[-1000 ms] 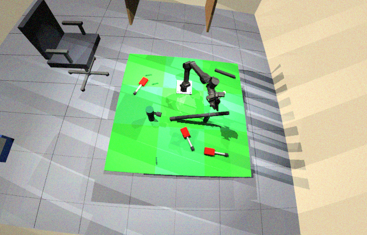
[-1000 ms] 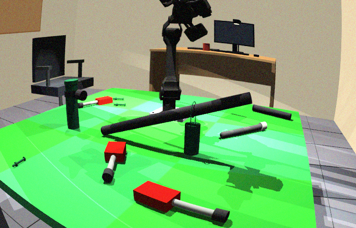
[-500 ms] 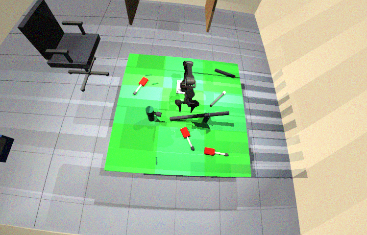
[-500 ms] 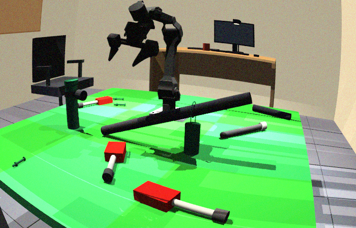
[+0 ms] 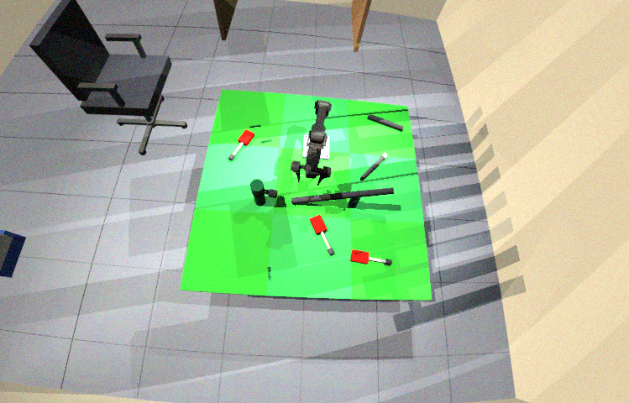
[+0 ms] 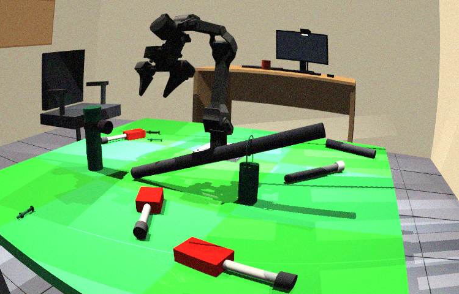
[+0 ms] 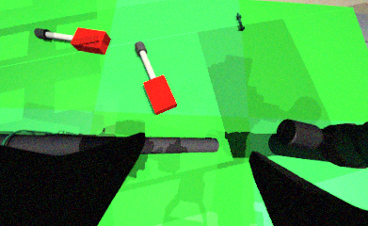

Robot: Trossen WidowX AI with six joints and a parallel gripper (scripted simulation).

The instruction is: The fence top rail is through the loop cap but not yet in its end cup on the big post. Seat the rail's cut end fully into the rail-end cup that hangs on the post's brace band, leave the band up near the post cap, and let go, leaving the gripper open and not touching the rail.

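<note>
The rail-end cup lies 18 cm to the right of my gripper tip, 9 cm below it and 2 cm ahead of it. From my gripper tip the other things lie so: short dark green post: 27 cm to the left, 14 cm below, 1 cm behind.
</note>
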